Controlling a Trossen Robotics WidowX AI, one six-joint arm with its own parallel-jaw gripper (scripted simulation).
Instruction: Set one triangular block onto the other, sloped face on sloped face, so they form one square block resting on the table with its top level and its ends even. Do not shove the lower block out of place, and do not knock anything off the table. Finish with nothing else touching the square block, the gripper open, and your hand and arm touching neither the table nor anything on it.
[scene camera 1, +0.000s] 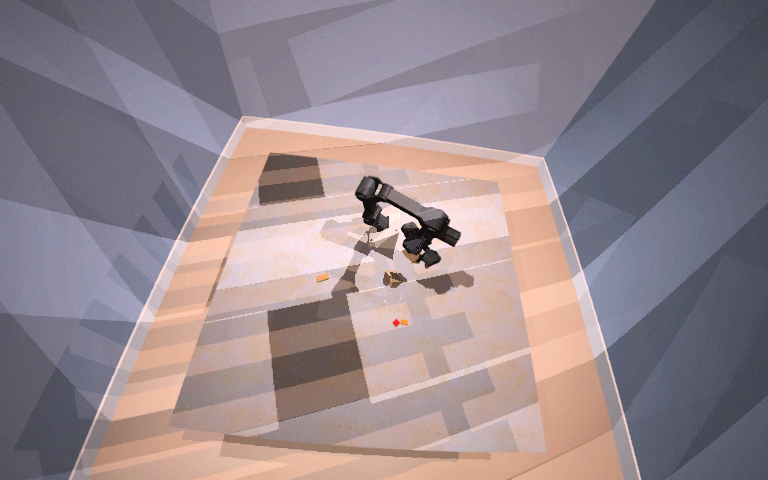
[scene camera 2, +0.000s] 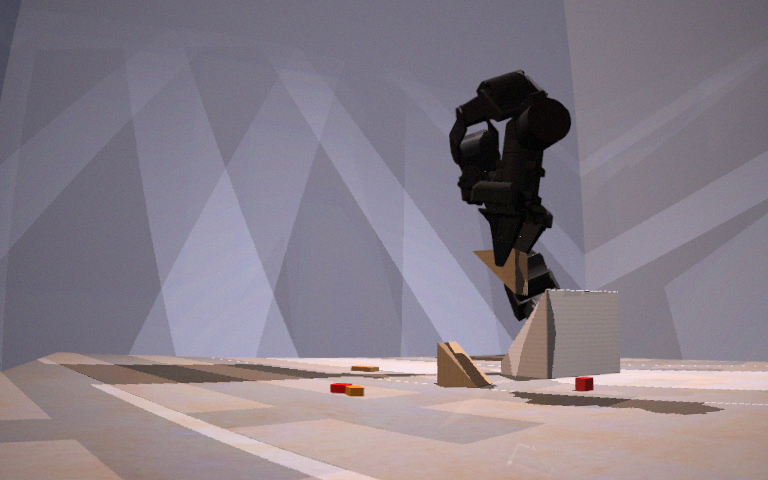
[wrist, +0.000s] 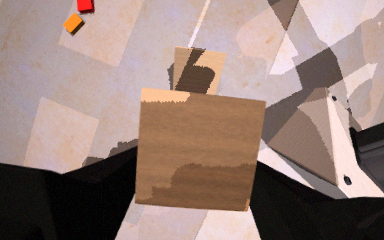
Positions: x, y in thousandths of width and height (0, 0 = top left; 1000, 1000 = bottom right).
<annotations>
My gripper shows in scene camera 1 (537, 532), in scene camera 2 (660, 559) and in the wrist view (507, 656).
</annotations>
